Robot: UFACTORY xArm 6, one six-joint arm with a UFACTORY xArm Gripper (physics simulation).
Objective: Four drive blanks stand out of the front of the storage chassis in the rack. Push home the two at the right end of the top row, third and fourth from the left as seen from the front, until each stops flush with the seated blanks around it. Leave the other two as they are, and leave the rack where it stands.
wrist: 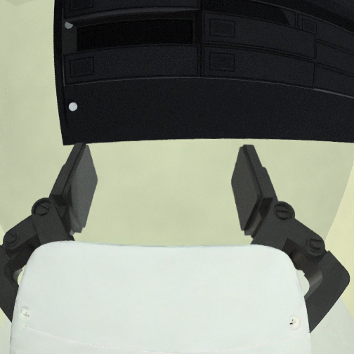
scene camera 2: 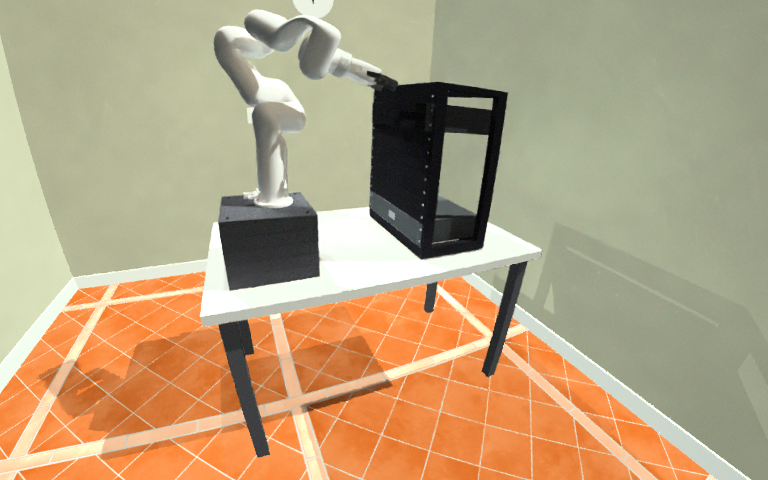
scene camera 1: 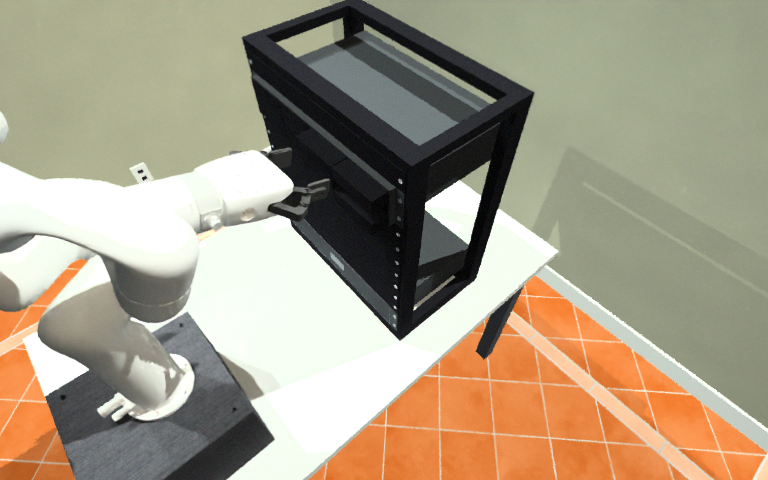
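Pixels of known places: gripper, fingertip midpoint: (scene camera 2: 389, 87) (scene camera 1: 308, 171); arm's base, origin of the base link: (scene camera 2: 273, 202) (scene camera 1: 159, 387).
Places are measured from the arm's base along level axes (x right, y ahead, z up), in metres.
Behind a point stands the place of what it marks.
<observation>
The black rack (scene camera 1: 334, 101) @[x 0.004, y 0.490, z 0.393 m] (scene camera 2: 434, 169) @[x 0.209, y 0.476, z 0.121 m] stands upright with its front toward the arm. Two dark drive blanks (scene camera 1: 320, 148) @[x 0.012, y 0.441, z 0.325 m] (scene camera 1: 362, 180) @[x 0.124, y 0.437, z 0.325 m] jut from its chassis front side by side, toward the right end of the top row; a lower dark shape shows beneath the right one. How far each stands out is hard to tell. Blanks with square latches (wrist: 132, 62) (wrist: 258, 63) show in the wrist view beside a black recess (wrist: 135, 35). My gripper (scene camera 1: 303, 172) @[x 0.086, y 0.361, z 0.370 m] (scene camera 2: 385, 83) @[x 0.086, y 0.361, z 0.370 m] (wrist: 163, 161) is open and empty, in front of the rack's upper part, left of the jutting blanks in scene camera 1.
The rack stands on a white table (scene camera 1: 317, 350) @[x 0.072, y 0.300, z -0.210 m] (scene camera 2: 351, 271) @[x 0.173, y 0.204, z -0.210 m]. The arm's black base block (scene camera 1: 220, 430) @[x 0.151, y 0.037, z 0.000 m] (scene camera 2: 271, 249) @[x 0.153, y -0.044, z -0.093 m] stands at the other end. A grey unit (scene camera 1: 336, 261) @[x -0.048, y 0.482, z -0.121 m] (scene camera 2: 391, 215) @[x -0.047, y 0.482, z -0.121 m] fills the rack's bottom. A wall socket (scene camera 1: 141, 172) is behind the arm.
</observation>
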